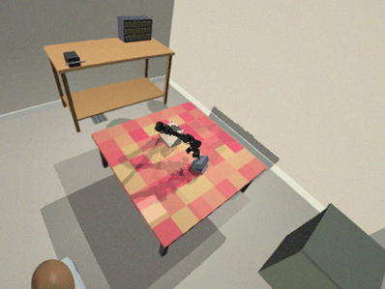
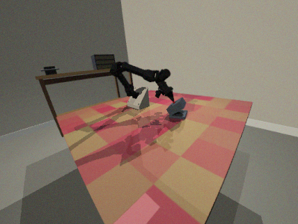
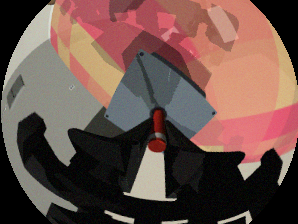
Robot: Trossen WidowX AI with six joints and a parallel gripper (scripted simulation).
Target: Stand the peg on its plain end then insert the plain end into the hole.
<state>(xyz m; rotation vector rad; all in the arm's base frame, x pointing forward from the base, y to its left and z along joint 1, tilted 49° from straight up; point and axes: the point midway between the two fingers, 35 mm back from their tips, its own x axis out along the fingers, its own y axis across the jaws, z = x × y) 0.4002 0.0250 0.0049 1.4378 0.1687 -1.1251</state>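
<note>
The red peg is 10 mm behind my gripper tip and 10 mm above it. Also, from my gripper tip: grey-blue sloped panel: 20 mm ahead, 10 mm to the left, 40 mm below.
</note>
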